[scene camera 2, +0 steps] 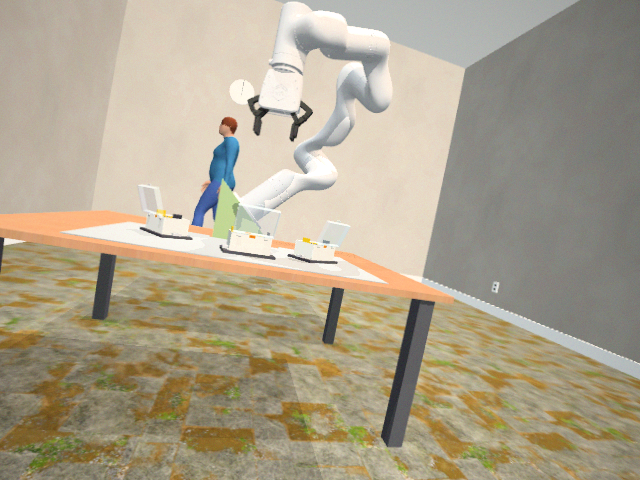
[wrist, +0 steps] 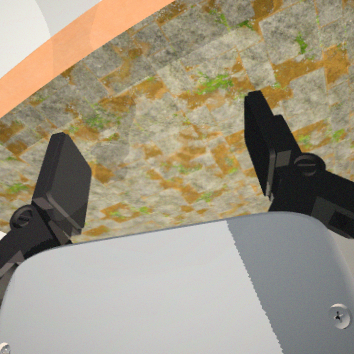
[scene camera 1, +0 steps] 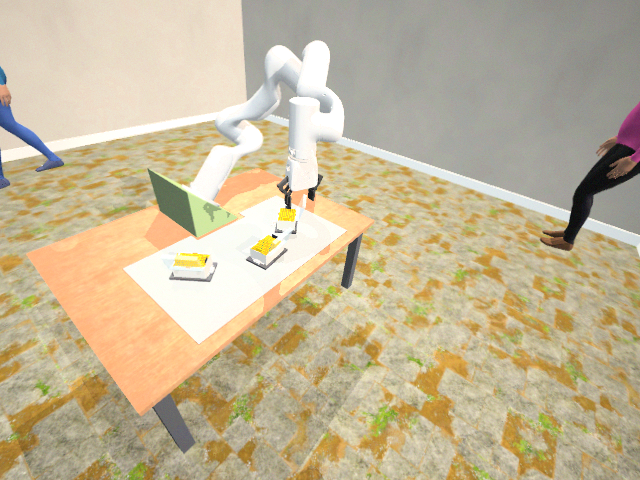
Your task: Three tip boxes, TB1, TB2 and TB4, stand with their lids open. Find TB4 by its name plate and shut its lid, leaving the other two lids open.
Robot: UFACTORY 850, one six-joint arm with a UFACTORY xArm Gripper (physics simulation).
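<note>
Three white tip boxes with yellow tips stand on dark bases. In scene camera 1, one box (scene camera 1: 189, 271) is at the left, one (scene camera 1: 265, 254) in the middle and one (scene camera 1: 285, 225) farther back. In scene camera 2, the left box (scene camera 2: 168, 225), middle box (scene camera 2: 249, 242) and right box (scene camera 2: 314, 251) have raised clear lids: the left lid (scene camera 2: 150, 198), middle lid (scene camera 2: 268, 221) and right lid (scene camera 2: 336, 233). The name plates are too small to read, so I cannot tell which is TB4. My gripper (scene camera 1: 299, 203) (scene camera 2: 275, 135) (wrist: 159, 133) is open and empty, high above the table.
The boxes stand on a pale mat (scene camera 1: 201, 320) (scene camera 2: 98, 231) on the orange table (scene camera 1: 98, 299) (scene camera 2: 51, 219). An upright green panel (scene camera 1: 175, 204) (scene camera 2: 222, 214) stands near the arm's base. The wrist view shows the table edge (wrist: 70, 47) and floor. People stand beyond the table.
</note>
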